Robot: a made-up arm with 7 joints.
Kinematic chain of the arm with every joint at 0, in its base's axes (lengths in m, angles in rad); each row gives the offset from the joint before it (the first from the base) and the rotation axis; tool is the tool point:
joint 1: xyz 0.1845 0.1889 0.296 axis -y
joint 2: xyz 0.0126 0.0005 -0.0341 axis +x
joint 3: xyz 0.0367 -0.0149 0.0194 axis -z
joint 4: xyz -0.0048 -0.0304 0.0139 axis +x
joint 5: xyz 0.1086 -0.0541 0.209 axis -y
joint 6: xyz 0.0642 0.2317 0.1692 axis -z
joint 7: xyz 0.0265 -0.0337 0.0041 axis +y
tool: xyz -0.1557 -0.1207 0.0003
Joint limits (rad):
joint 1: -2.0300..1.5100
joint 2: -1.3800..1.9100
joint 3: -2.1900..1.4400
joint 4: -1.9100..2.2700
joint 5: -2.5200..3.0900
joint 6: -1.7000..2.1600
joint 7: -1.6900..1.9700
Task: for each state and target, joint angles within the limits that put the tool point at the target. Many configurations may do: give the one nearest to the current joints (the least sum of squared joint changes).
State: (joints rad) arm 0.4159 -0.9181 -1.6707 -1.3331 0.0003 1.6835 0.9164
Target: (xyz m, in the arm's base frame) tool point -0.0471 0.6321 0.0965
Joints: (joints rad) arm 0.4746 -0.7753 -0.9932 -0.7484 -0.3129 1.4721 1.0857
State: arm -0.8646 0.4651 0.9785 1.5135 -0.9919 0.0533 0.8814
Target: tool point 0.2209 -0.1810 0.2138
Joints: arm -0.8092 0.0856 1.1115 1.4595 -1.8863 -0.4657 0.5373
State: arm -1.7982 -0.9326 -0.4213 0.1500 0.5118 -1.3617 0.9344
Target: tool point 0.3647 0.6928 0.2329
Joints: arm -1.7594 -1.0377 -0.4514 -0.1453 0.8163 -1.1450 0.7556
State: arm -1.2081 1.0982 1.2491 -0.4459 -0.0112 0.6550 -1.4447
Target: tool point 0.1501 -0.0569 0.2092
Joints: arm -1.5100 1.3251 1.4400 0.0519 0.5372 0.8722 -1.4778
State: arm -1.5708 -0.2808 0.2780 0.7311 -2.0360 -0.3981 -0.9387
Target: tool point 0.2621 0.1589 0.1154
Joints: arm -1.8352 -0.4461 0.0412 0.5969 -1.9491 -0.5586 -0.9956
